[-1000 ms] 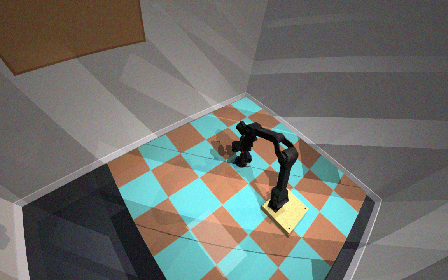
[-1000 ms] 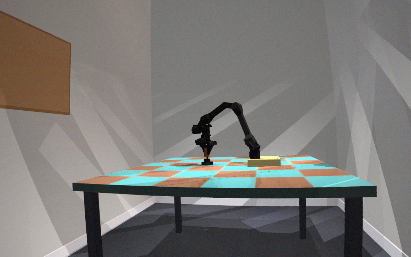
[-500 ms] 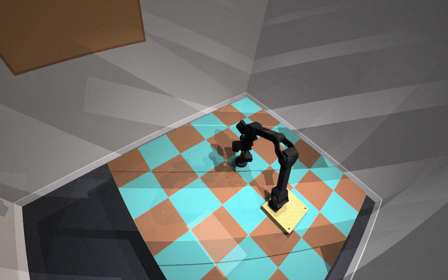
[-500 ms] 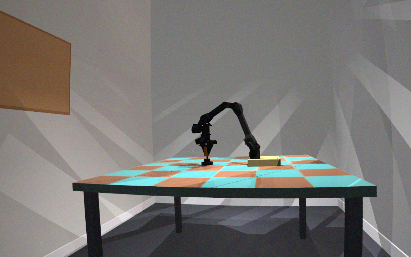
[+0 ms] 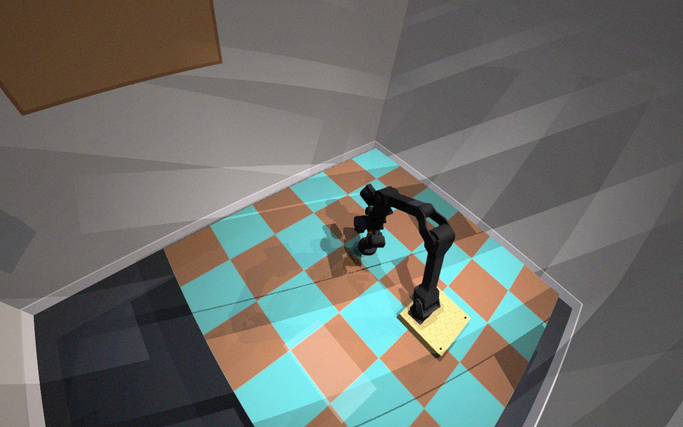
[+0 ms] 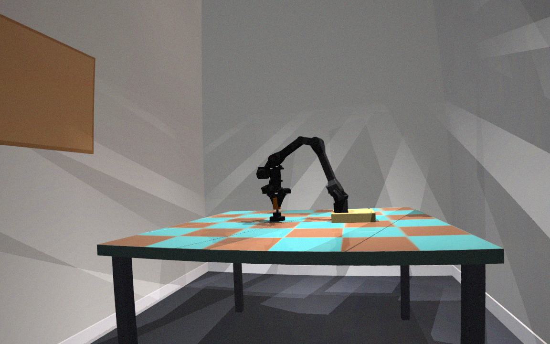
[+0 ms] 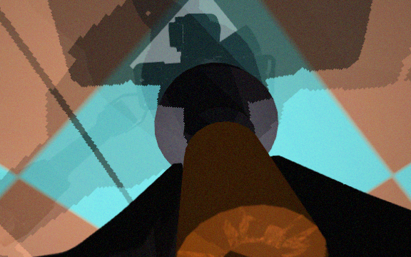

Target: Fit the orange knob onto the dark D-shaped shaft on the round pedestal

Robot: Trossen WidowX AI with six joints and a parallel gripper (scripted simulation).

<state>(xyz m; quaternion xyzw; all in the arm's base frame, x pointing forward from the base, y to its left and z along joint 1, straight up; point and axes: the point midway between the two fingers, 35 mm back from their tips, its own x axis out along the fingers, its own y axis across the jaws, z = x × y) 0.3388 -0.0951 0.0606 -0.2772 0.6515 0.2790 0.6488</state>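
Now: the orange knob 2 cm above my gripper tip. The rest, counted from my gripper tip: dark round pedestal 4 cm below.
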